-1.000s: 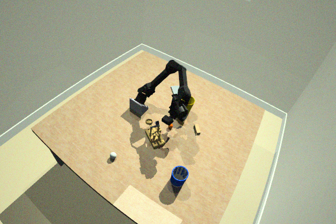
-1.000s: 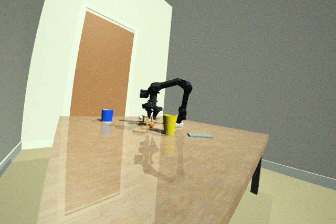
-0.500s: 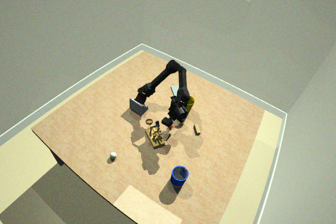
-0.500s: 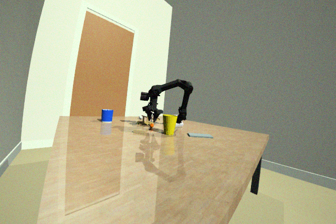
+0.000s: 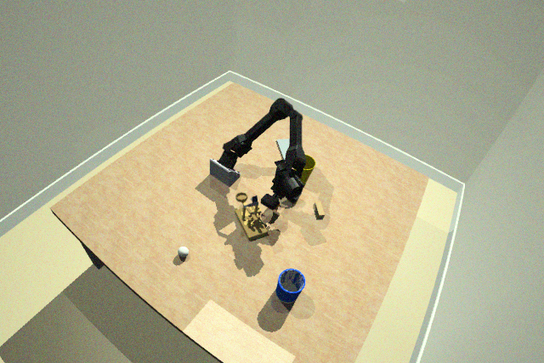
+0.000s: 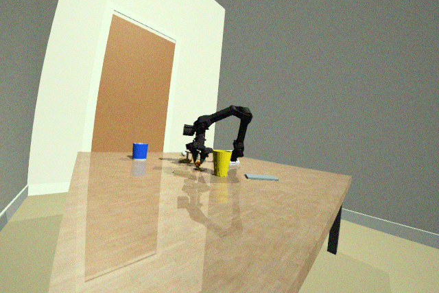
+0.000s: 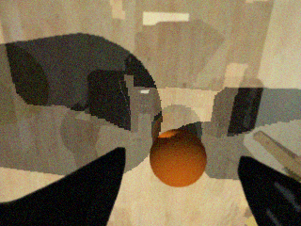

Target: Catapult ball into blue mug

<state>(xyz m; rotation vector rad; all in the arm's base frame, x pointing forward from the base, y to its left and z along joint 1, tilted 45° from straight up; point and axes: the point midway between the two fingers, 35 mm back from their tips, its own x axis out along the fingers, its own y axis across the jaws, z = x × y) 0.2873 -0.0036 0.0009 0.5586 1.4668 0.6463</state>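
My gripper tip is 10 mm above the orange ball. The rest, counted from my gripper tip: wooden catapult (100 mm to the right, 60 mm behind, 30 mm above); then yellow cup (200 mm to the left, 10 mm above); then wooden block (150 mm ahead, 110 mm to the left, 10 mm below).
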